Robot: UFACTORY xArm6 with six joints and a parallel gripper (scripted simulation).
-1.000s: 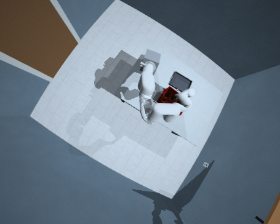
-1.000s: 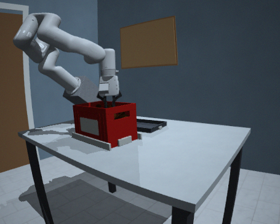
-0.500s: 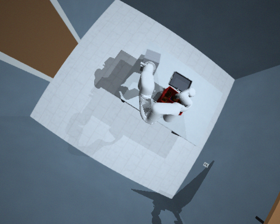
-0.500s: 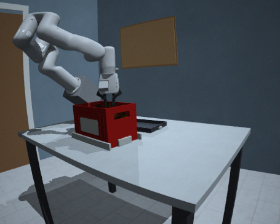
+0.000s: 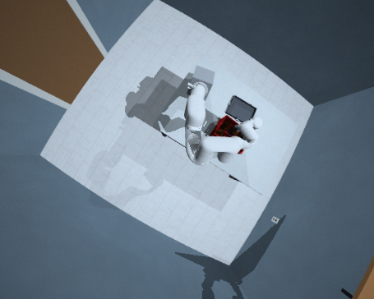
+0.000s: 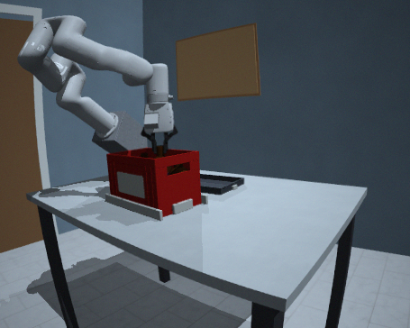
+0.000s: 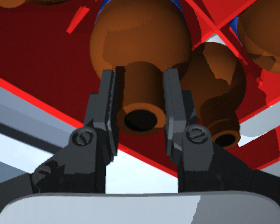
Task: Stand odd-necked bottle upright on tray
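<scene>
The red crate is 100 mm below my hand, 40 mm to the right of it and 10 mm behind it. Round my hand: glass bottle 100 mm below, 90 mm behind, 10 mm to the left; then dark tray 240 mm to the left, 170 mm below, 30 mm ahead.
</scene>
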